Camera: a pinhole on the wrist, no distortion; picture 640 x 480 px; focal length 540.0 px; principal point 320.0 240.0 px. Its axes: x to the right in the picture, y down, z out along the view. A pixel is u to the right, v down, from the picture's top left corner.
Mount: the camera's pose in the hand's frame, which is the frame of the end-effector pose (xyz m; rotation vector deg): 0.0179 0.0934 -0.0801 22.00 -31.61 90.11
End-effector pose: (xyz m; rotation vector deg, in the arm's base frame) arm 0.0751 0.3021 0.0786 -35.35 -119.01 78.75
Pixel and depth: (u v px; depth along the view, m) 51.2 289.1 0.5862
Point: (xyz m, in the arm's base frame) -0.0714 -0.0688 0.4365
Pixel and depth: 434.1 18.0 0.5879
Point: -0.4182 0.0499 0.0819
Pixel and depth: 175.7 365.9 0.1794
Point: 0.0729 0.2378 0.1044
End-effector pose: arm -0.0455 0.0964 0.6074 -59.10 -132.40 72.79
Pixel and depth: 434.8 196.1 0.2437
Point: -0.1405 0.0140 0.5215
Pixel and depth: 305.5 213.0 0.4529
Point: -0.2872 -0.1349 0.5859
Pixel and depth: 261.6 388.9 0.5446
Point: -0.2239 -0.3113 0.6589
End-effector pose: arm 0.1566 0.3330 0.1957 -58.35 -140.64 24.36
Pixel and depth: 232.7 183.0 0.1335
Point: 0.1331 0.3478 0.1849
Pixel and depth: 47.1 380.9 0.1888
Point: 0.1183 0.2399 0.2107
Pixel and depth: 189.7 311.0 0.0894
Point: 0.1812 0.3526 0.2016
